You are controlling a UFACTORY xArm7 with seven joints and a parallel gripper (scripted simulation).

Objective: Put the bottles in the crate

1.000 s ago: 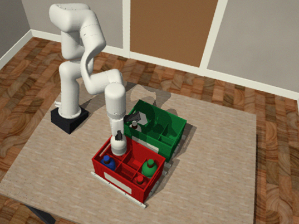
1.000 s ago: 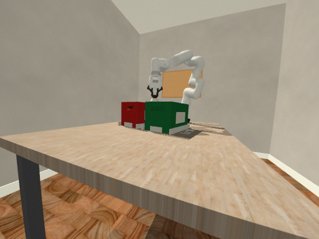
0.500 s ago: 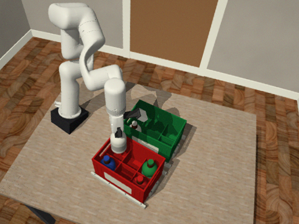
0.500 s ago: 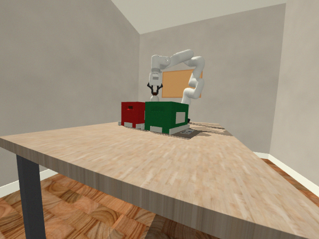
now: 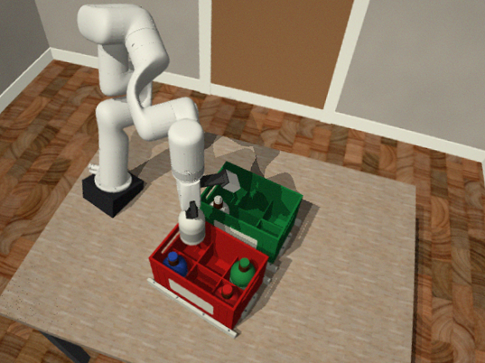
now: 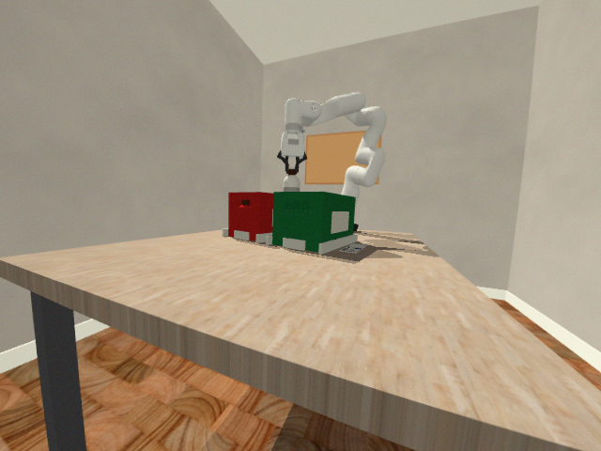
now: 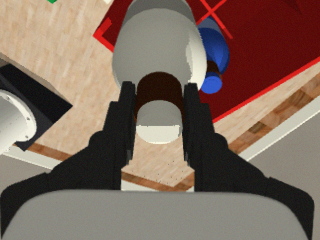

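My gripper is now 70 mm above the white-labelled bottle. Also, from my hand: red crate 70 mm ahead, 70 mm to the right, 210 mm below; then green-labelled bottle 160 mm ahead, 60 mm to the right, 210 mm below; then blue-labelled bottle 30 mm behind, 80 mm to the right, 210 mm below.
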